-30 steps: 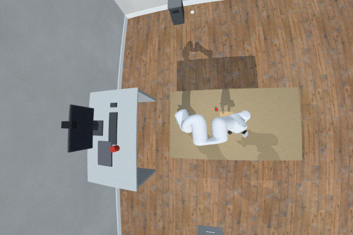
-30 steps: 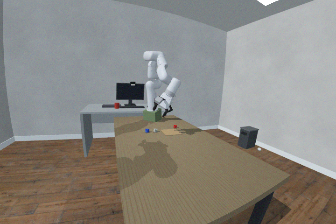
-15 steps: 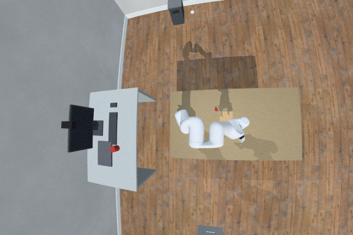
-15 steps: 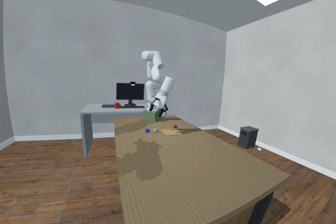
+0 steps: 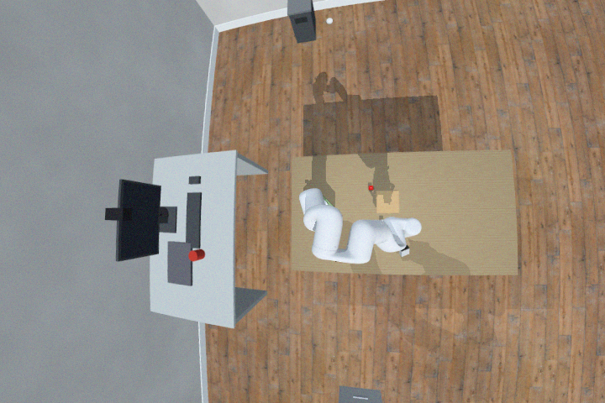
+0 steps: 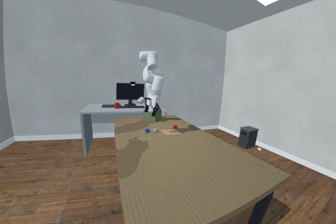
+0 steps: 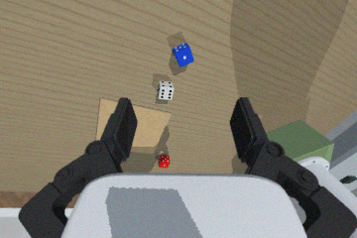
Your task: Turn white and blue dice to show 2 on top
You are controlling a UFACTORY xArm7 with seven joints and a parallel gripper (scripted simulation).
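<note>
Right now my hand is 3 cm past the blue die, 1 cm to the left of it and 15 cm above it. Also, from my hand: red die 11 cm behind, 26 cm to the left, 15 cm below; white die 3 cm behind, 6 cm to the left, 15 cm below; tan mat 18 cm to the left, 16 cm below.
</note>
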